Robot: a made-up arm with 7 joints.
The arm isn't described. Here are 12 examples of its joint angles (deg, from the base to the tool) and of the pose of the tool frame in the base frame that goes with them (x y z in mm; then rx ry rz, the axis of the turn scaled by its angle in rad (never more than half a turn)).
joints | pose
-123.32 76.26 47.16 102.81 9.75 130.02 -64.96 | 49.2 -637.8 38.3 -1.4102 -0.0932 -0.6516
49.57 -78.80 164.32 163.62 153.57 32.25 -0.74 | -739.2 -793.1 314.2 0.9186 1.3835 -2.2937
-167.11 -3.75 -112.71 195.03 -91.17 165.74 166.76 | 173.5 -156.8 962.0 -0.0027 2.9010 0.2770
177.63 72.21 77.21 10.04 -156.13 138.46 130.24 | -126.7 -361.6 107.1 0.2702 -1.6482 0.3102
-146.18 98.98 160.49 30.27 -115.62 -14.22 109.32 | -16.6 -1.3 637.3 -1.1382 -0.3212 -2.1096
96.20 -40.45 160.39 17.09 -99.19 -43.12 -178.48 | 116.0 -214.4 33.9 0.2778 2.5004 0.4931
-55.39 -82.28 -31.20 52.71 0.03 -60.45 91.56 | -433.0 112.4 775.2 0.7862 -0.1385 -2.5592
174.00 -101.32 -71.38 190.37 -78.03 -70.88 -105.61 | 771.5 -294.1 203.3 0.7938 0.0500 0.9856
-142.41 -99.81 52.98 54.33 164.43 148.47 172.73 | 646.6 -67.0 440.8 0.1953 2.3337 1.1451
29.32 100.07 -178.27 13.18 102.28 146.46 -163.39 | 201.5 -103.2 493.3 1.3547 1.3705 0.9809
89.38 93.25 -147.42 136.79 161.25 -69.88 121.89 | 156.3 685.3 547.2 0.3433 0.1818 0.2535
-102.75 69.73 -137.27 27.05 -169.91 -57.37 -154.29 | -127.4 62.8 336.0 -2.1113 -1.7171 -1.0162
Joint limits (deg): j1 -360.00..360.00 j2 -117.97..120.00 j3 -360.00..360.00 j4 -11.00..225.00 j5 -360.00..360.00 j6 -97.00..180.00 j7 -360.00..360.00
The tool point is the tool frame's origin. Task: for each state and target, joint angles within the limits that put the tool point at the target. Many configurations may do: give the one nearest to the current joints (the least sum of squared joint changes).
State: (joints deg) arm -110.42 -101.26 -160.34 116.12 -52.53 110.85 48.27
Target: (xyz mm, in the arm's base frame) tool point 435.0 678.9 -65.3
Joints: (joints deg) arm -119.00 -77.53 -166.87 126.03 -55.96 115.81 48.27
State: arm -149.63 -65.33 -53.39 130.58 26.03 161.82 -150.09
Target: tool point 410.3 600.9 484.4
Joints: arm -144.77 -87.22 -63.03 142.76 23.53 152.22 -150.09
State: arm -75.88 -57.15 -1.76 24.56 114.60 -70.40 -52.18
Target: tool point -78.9 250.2 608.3
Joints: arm -92.23 -90.44 10.67 48.97 106.89 -85.47 -52.18
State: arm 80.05 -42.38 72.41 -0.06 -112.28 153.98 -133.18
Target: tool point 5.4 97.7 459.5
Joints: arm 72.63 -52.69 52.31 -4.38 -102.96 155.94 -133.18
